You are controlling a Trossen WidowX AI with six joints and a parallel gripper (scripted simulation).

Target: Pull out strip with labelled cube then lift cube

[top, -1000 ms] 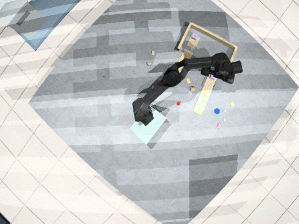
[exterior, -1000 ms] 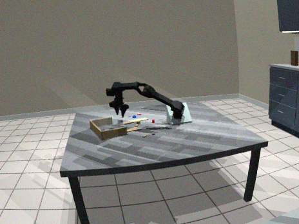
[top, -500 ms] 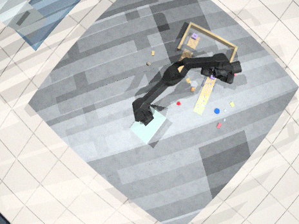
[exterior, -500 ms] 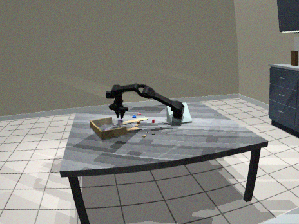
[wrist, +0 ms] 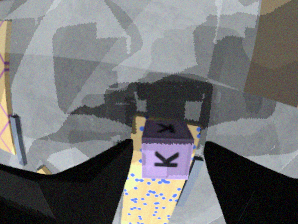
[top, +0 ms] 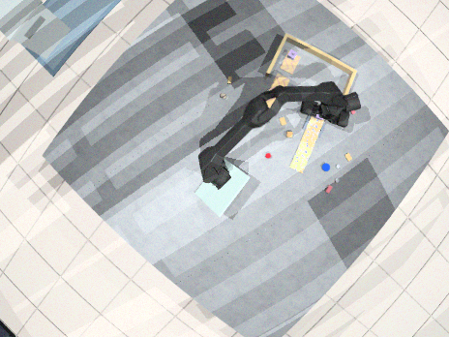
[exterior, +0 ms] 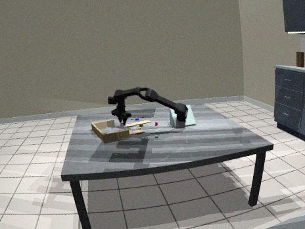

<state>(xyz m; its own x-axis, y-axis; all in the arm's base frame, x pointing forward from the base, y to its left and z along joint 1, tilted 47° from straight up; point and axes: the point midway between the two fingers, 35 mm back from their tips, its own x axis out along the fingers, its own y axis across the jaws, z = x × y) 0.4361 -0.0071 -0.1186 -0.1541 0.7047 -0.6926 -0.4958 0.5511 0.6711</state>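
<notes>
My gripper tip is now 26 cm past the red dot, 3 cm to the right of it and 1 cm above it. Also, from my gripper tip: blue disc: 12 cm behind, 16 cm to the right, 1 cm below.
</notes>
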